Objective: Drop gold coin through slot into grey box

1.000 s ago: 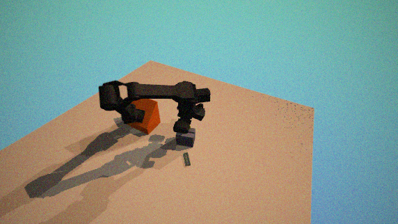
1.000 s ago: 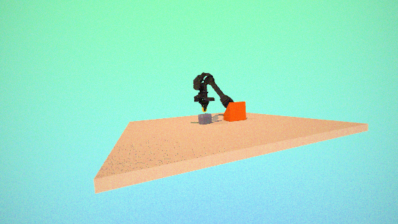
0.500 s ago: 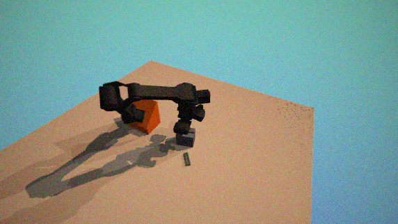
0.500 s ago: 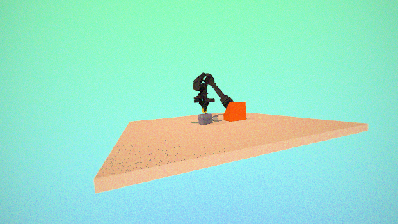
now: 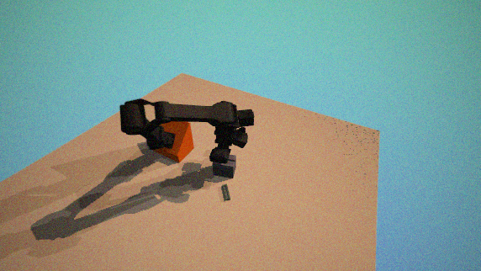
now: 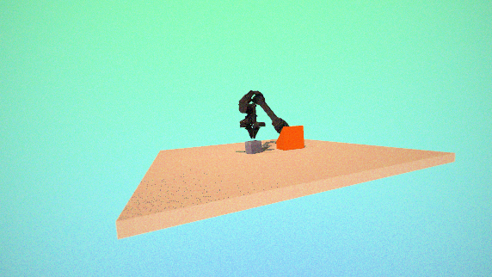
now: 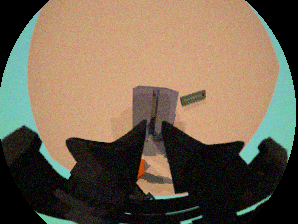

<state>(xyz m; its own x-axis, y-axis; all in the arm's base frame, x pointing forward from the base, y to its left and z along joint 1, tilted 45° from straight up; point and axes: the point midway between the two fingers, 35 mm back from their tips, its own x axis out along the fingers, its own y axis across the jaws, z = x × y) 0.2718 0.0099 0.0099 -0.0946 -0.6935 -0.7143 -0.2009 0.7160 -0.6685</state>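
The gold coin lies 3 cm below my gripper tip.
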